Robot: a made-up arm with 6 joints.
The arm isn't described. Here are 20 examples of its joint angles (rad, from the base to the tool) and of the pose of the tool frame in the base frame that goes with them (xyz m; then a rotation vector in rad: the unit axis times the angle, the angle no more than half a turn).
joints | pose
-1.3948 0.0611 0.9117 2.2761 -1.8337 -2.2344 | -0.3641 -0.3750 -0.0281 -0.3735 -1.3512 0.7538
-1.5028 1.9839 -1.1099 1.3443 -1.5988 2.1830 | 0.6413 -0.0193 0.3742 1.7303 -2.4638 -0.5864
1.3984 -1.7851 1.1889 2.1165 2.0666 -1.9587 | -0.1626 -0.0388 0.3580 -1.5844 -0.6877 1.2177
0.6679 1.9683 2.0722 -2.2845 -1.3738 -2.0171 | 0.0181 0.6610 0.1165 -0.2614 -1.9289 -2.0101
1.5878 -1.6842 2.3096 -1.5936 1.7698 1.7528 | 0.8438 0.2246 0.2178 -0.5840 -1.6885 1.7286
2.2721 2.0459 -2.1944 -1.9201 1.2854 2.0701 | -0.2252 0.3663 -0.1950 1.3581 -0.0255 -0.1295
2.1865 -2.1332 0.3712 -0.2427 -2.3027 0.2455 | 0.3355 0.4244 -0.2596 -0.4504 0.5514 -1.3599
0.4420 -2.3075 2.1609 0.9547 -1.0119 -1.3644 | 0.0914 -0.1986 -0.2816 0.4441 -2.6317 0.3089
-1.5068 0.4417 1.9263 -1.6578 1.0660 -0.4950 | 0.1891 -0.0108 -0.5181 -1.8817 0.7979 -1.1838
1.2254 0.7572 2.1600 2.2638 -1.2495 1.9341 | 0.4437 -0.0485 -0.0707 -1.4667 1.9114 1.7790
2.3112 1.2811 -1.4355 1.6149 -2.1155 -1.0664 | -0.2581 -0.3734 -0.1667 -0.1246 -1.6690 1.4926
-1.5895 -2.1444 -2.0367 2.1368 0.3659 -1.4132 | -0.5265 0.1260 0.4459 -0.2501 -0.3469 0.0355
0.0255 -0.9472 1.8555 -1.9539 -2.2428 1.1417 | 0.2187 -0.5408 -0.5650 -0.3426 -1.2193 -2.2348
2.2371 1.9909 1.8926 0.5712 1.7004 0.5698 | 0.2130 -0.1373 0.6306 1.6612 2.6297 0.0125
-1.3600 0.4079 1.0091 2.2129 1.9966 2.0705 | -0.3515 -0.0498 0.2876 -1.2963 0.7648 -0.6642
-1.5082 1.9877 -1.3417 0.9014 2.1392 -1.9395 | 0.3548 -0.2690 0.6094 0.3356 -0.2139 1.9299
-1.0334 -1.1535 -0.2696 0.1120 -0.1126 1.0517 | -0.2543 0.0711 -0.5495 -0.1280 0.0391 -1.2217
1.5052 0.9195 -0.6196 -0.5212 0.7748 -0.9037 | -0.0963 -0.2274 0.5044 -0.3884 0.3536 2.8980
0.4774 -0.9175 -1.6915 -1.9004 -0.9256 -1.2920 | -0.1544 0.0624 0.3663 -0.3493 0.2915 0.9741
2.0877 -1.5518 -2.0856 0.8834 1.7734 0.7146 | 0.4099 0.3755 -0.3279 0.1243 0.1066 -1.6974
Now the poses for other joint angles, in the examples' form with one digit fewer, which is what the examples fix.
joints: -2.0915 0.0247 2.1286 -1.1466 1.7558 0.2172
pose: 0.130 -0.121 -0.582 -0.942 0.698 -2.281
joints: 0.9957 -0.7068 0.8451 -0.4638 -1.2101 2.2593
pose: -0.061 0.143 -0.703 -0.771 -0.926 -2.648
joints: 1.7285 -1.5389 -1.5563 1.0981 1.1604 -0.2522
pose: 0.433 0.237 -0.281 -0.902 0.173 -1.254
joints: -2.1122 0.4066 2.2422 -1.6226 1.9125 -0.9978
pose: 0.248 -0.326 -0.485 0.823 -2.318 1.726
